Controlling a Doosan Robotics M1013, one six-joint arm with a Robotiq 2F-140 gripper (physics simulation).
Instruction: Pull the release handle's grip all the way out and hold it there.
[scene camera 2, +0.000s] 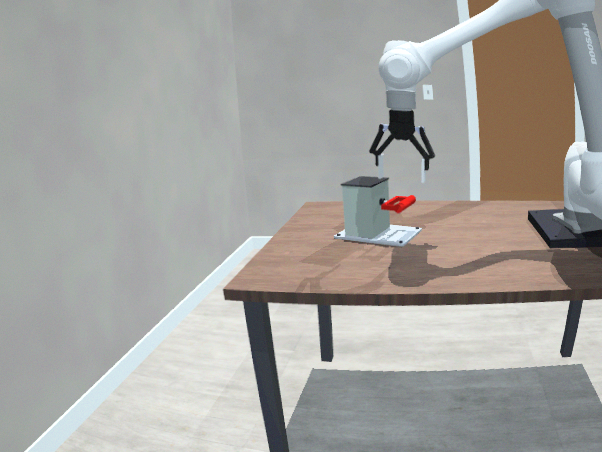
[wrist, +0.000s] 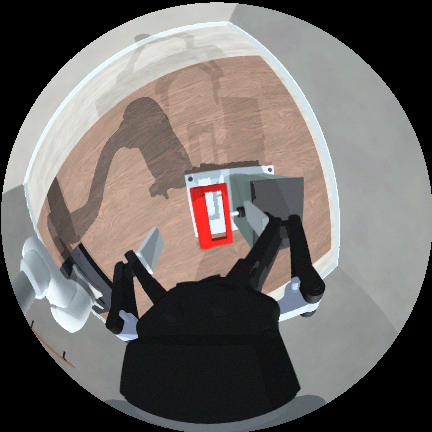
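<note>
The release handle's red grip (scene camera 2: 410, 201) (wrist: 202, 220) is a rectangular frame. It sticks out level from the side of a grey-green box (scene camera 2: 360, 212) (wrist: 242, 212) with a dark top, on a short rod with a black collar (wrist: 241, 212). My gripper (scene camera 2: 402, 172) (wrist: 201, 223) is open and empty, pointing down above the grip. In scene camera 2, one fingertip is beside the box's top edge and the other is to the right of the grip, both higher than the grip. In the wrist view, the right fingertip overlaps the box.
The box stands on a light base plate (scene camera 2: 411, 235) (wrist: 267, 170) with dark corner screws, on a brown wooden table (scene camera 2: 480, 270) (wrist: 165, 210). The arm's black mounting plate (scene camera 2: 540, 226) is at the right. A wall (scene camera 2: 125, 125) rises beyond the table's left side.
</note>
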